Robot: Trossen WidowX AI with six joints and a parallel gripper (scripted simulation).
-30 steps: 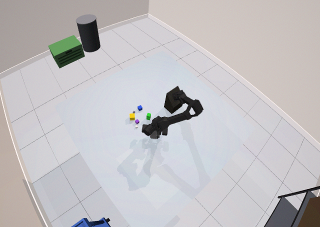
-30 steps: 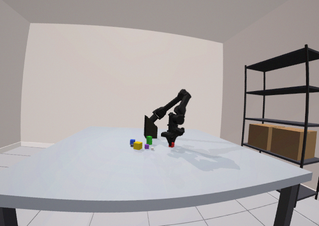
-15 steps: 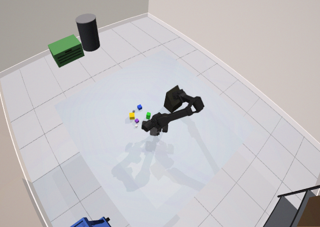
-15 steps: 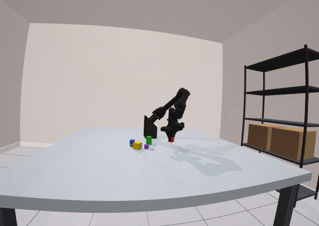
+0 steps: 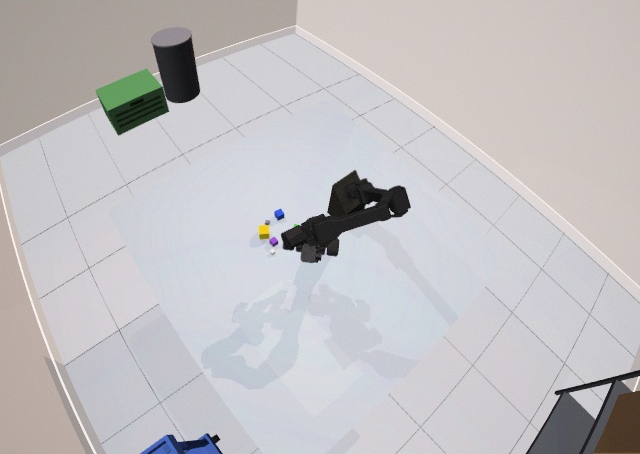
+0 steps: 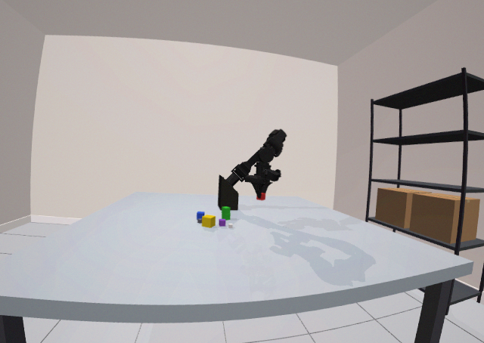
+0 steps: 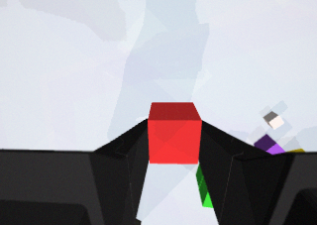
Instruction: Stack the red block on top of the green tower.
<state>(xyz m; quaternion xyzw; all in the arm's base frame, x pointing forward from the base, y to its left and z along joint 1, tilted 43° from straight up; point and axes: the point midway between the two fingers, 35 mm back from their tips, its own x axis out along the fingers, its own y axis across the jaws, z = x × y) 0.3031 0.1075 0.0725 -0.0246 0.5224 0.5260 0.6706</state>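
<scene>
Right now the purple cube is 170 mm to the right of my gripper tip, 100 mm below it and 50 mm ahead of it. Round my gripper tip: yellow cube (220 mm to the right, 90 mm below, 60 mm ahead); then red block (10 mm above); then small white cube (130 mm to the right, 110 mm below, 70 mm ahead).
</scene>
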